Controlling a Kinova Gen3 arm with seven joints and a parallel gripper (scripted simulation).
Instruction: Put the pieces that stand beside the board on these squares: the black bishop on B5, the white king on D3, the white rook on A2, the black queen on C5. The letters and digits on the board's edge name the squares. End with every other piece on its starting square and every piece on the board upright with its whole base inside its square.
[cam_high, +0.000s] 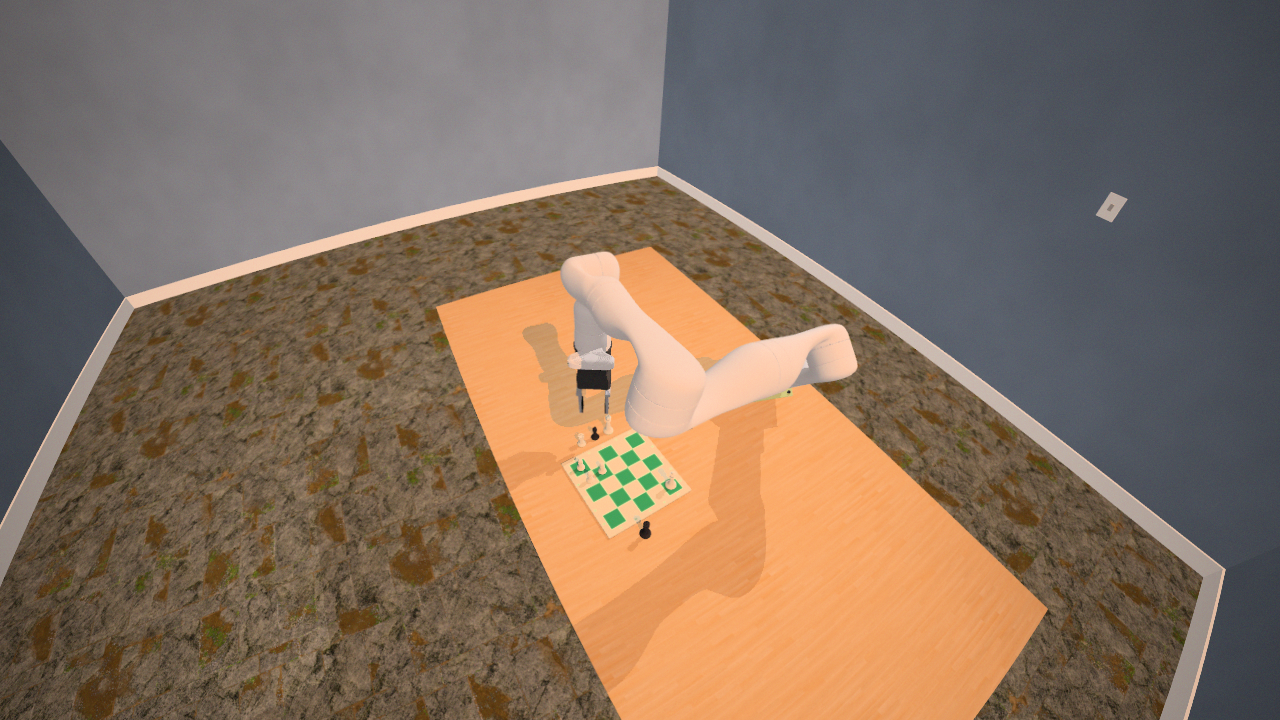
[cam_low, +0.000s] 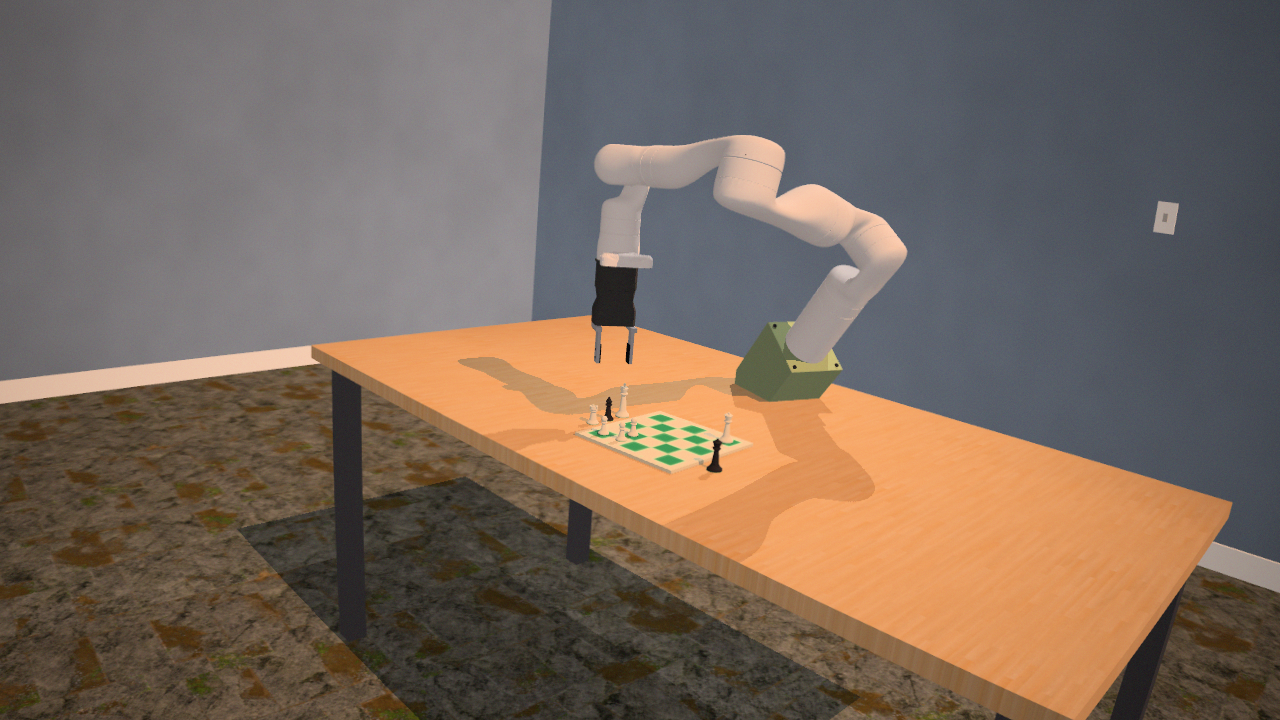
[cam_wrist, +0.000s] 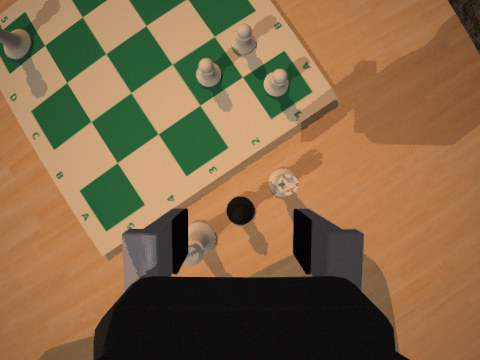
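The black bishop lies 10 cm below my hand. The rest, counted from my hand: white king 4 cm behind, 1 cm to the right, 9 cm below; then chessboard 2 cm behind, 13 cm to the left, 12 cm below; then white rook 4 cm ahead, 11 cm below.
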